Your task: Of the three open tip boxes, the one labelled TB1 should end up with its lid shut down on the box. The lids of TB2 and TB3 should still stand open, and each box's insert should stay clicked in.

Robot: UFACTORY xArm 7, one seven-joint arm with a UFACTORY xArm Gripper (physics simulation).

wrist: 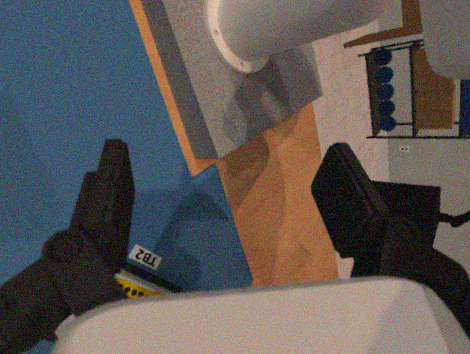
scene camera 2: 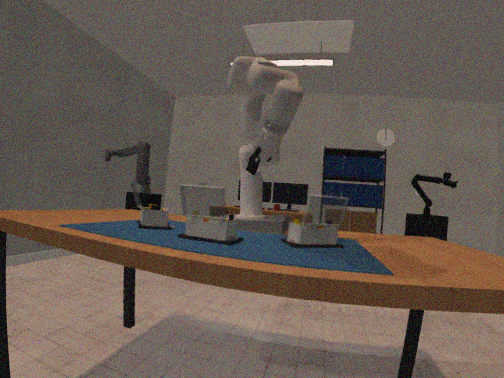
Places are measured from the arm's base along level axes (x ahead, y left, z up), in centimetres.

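Pixels of known places: gripper, fingertip midpoint: [wrist: 230,165] [scene camera 2: 258,165]; arm's base at its link origin: [wrist: 238,28] [scene camera 2: 251,217].
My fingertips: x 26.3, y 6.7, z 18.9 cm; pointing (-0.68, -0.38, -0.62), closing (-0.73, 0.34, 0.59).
Note:
Ahead of a thing's pixels: the offset from my fingertips to its top centre. "spot": to the spot under its first point. Level surfaces: height alone.
Three pale boxes stand on the blue mat in the scene view: a left box @(dy -33.8, dx +3.4, dz -16.6 cm) [scene camera 2: 155,218], a middle box @(dy -8.9, dx +12.5, dz -16.6 cm) [scene camera 2: 210,228] and a right box @(dy +18.4, dx +2.9, dz -16.6 cm) [scene camera 2: 313,234]. The middle lid @(spot: dy -9.2, dx +21.4, dz -12.4 cm) [scene camera 2: 202,200] and the right lid @(spot: dy +22.2, dx +10.9, dz -12.6 cm) [scene camera 2: 327,210] stand upright; the left lid [scene camera 2: 144,194] is faint but looks raised. No box label is readable there. In the wrist view, a TB2 label @(spot: dy +15.6, dx -1.9, dz -23.0 cm) [wrist: 145,256] lies beside part of a box with a yellow insert @(dy +18.9, dx +4.0, dz -15.7 cm) [wrist: 135,288], mostly hidden by the gripper. TB1 cannot be identified. My gripper [scene camera 2: 262,162] [wrist: 230,165] is open and empty, high above the table.
The blue mat @(dz -23.2 cm) [scene camera 2: 265,250] [wrist: 60,75] lies on the wooden table @(dz -23.5 cm) [scene camera 2: 450,265] [wrist: 295,225]. The arm's grey base [scene camera 2: 265,225] [wrist: 200,115] stands behind the boxes. A rack [scene camera 2: 325,175], monitors [scene camera 2: 290,193] and two other arms stand in the background.

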